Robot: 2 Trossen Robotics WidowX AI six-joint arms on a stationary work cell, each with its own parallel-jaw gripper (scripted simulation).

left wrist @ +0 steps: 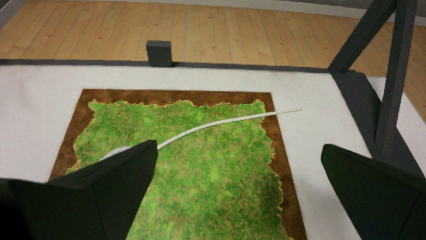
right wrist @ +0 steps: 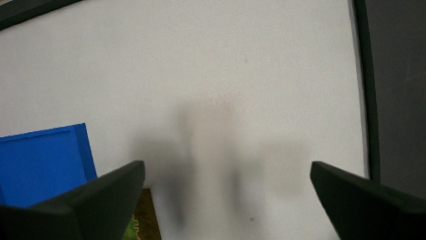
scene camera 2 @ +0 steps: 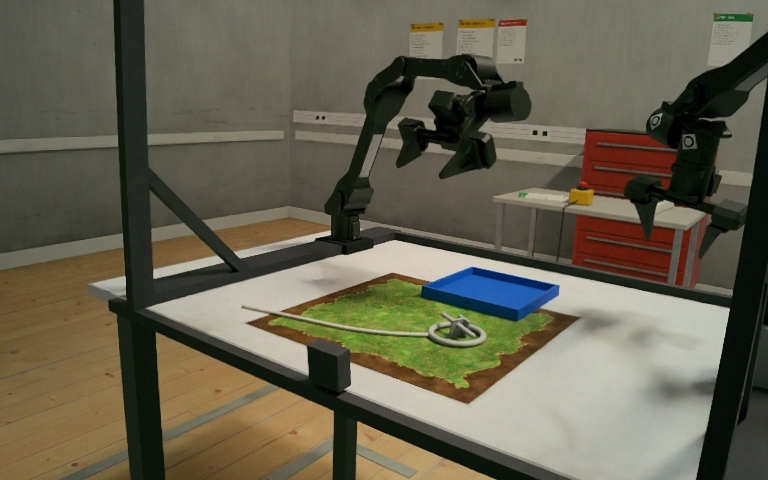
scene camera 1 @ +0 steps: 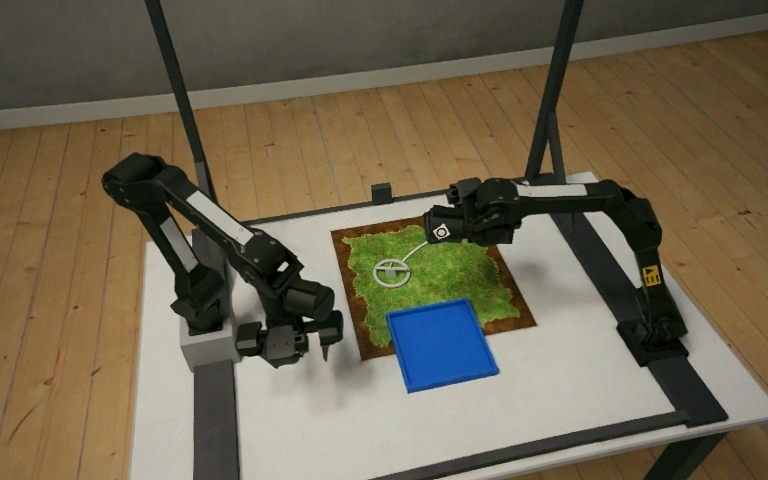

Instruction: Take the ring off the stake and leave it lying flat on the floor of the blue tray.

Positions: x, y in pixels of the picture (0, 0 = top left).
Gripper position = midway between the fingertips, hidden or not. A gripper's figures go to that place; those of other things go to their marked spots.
My left gripper (scene camera 2: 417, 171): 1.02 m from the lens. My right gripper (scene camera 2: 672, 248) is 1.10 m from the lens. A blue tray (scene camera 2: 511, 297): 1.14 m from the lens. A grass mat (scene camera 2: 393, 302): 1.08 m from the lens.
